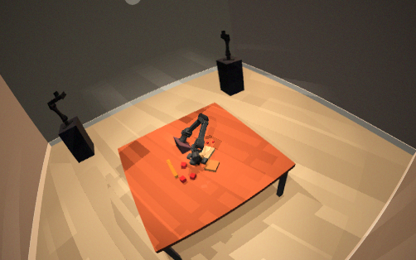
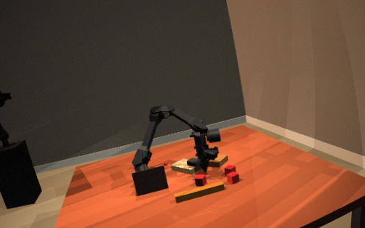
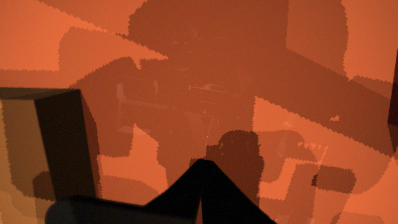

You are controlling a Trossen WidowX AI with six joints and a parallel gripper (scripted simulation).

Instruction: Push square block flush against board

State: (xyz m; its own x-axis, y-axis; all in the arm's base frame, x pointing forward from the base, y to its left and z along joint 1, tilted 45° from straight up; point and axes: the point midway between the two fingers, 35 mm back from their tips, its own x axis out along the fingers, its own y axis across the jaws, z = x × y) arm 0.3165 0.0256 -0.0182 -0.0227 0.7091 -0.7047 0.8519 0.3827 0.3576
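Right now my gripper tip is 11 cm to the right of the pale board, 7 cm past it and 1 cm below it. The rest, counted from my gripper tip: brown square block (9 cm ahead, 8 cm to the left, 1 cm above); yellow bar (22 cm to the right, 10 cm behind, 1 cm above).
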